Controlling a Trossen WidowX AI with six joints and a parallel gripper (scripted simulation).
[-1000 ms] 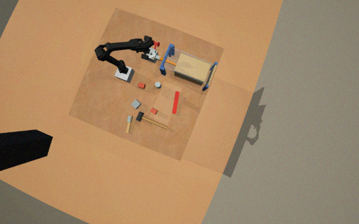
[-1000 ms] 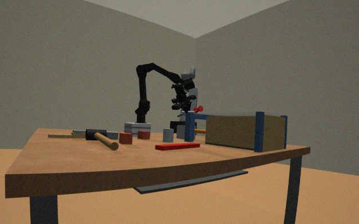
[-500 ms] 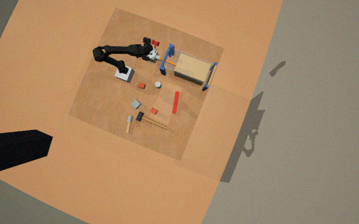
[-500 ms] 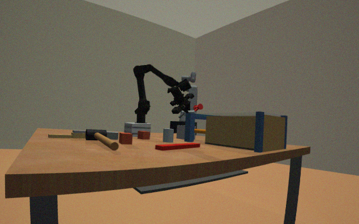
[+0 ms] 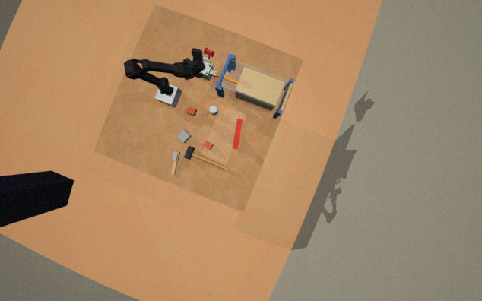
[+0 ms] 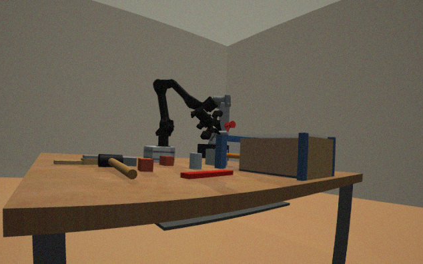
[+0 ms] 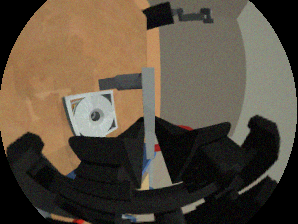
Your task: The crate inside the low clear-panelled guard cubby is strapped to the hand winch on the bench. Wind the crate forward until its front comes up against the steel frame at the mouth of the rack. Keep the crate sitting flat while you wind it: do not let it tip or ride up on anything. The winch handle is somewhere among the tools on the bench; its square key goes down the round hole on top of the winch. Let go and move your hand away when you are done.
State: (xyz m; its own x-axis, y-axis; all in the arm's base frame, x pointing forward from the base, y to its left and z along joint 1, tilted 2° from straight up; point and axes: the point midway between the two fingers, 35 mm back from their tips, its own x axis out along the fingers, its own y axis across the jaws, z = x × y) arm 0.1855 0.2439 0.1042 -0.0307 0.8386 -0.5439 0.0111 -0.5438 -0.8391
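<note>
Right now the red knob is 5 cm ahead of my gripper tip, 2 cm to the left of it and 4 cm above it. The rest, counted from my gripper tip: winch handle: 1 cm ahead, 1 cm above; clear-panelled cubby: 41 cm ahead, 4 cm to the right, 7 cm below; grey hand winch: 1 cm behind, 3 cm to the right, 15 cm below.
</note>
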